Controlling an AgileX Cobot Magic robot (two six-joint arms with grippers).
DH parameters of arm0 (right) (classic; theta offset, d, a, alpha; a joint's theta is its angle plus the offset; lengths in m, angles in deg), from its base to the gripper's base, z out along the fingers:
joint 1: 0 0.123 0 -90
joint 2: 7.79 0 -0.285 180
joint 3: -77.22 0 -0.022 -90
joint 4: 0 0.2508 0 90
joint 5: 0 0 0.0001 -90
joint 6: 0 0.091 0 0
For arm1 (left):
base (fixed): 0 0 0 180
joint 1: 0 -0.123 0 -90
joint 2: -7.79 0 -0.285 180
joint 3: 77.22 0 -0.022 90
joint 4: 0 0.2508 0 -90
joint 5: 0 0 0.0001 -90
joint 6: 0 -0.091 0 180
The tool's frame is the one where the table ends.
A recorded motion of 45 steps. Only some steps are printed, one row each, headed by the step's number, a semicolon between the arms.
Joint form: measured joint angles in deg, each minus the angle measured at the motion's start. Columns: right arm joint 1, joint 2, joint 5, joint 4, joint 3, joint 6; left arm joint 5, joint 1, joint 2, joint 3, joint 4, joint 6.
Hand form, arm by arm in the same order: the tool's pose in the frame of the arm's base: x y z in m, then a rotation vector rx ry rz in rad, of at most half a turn. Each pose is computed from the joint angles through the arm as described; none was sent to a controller.
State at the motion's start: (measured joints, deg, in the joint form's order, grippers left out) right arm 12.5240 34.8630 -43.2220 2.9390 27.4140 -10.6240; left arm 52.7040 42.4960 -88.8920 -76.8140 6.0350 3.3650
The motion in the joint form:
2: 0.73 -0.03 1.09 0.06 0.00 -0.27; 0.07 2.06 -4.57 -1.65 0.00 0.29
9: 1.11 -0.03 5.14 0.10 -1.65 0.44; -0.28 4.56 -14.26 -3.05 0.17 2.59
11: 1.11 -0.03 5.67 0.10 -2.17 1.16; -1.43 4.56 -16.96 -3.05 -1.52 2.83
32: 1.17 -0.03 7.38 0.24 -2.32 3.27; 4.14 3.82 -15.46 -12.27 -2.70 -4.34
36: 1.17 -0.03 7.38 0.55 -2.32 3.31; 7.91 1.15 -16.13 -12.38 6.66 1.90
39: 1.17 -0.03 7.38 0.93 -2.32 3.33; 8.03 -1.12 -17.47 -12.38 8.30 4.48
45: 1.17 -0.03 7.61 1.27 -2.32 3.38; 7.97 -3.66 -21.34 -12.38 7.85 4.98
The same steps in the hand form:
2: 0.1030 0.0275 0.2635 -0.4636 2.3025 0.0806; 0.2533 -0.2387 0.3000 0.9852 2.4763 -0.1426
9: 0.1056 0.0287 0.2590 -0.4453 2.2638 0.0899; 0.2625 -0.2706 0.2458 1.0488 2.5924 -0.0904
11: 0.1057 0.0287 0.2567 -0.4306 2.2667 0.0960; 0.2657 -0.2773 0.2282 1.0412 2.6340 -0.1103
32: 0.1072 0.0292 0.2580 -0.3829 2.2485 0.1186; 0.2749 -0.2814 0.2801 1.1300 2.5056 -0.1444
36: 0.1072 0.0295 0.2580 -0.3788 2.2492 0.1249; 0.2944 -0.2567 0.2758 1.0077 2.5701 0.0793
39: 0.1071 0.0298 0.2580 -0.3744 2.2500 0.1323; 0.3083 -0.2454 0.2671 0.9179 2.6150 0.1262
45: 0.1073 0.0301 0.2583 -0.3689 2.2469 0.1393; 0.3254 -0.2375 0.2400 0.8742 2.6982 0.1617

